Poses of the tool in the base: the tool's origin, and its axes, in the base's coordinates. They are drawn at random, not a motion.
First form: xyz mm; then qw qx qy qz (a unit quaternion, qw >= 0).
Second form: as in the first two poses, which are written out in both.
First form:
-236 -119 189 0.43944 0.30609 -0.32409 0.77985
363 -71 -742 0.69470 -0.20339 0.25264 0.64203
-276 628 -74 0.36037 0.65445 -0.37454 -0.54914
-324 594 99 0.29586 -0.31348 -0.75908 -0.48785
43 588 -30 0.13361 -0.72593 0.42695 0.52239
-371 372 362 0.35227 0.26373 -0.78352 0.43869
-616 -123 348 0.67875 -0.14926 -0.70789 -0.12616
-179 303 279 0.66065 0.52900 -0.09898 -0.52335
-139 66 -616 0.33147 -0.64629 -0.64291 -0.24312
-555 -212 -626 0.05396 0.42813 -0.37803 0.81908
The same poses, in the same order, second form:
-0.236 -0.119 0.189 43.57 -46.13 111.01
0.363 -0.071 -0.742 -26.01 32.31 82.11
-0.276 0.628 -0.074 96.65 -55.31 -81.09
-0.324 0.594 0.099 -47.78 -115.69 -74.35
0.043 0.588 -0.030 -120.60 70.93 86.79
-0.371 0.372 0.362 39.10 -116.16 65.04
-0.616 -0.123 0.348 -19.21 -91.10 -16.24
-0.179 0.303 0.279 68.57 -12.83 -67.83
-0.139 0.066 -0.616 -96.78 -96.28 -36.41
-0.555 -0.212 -0.626 74.52 -65.80 142.57

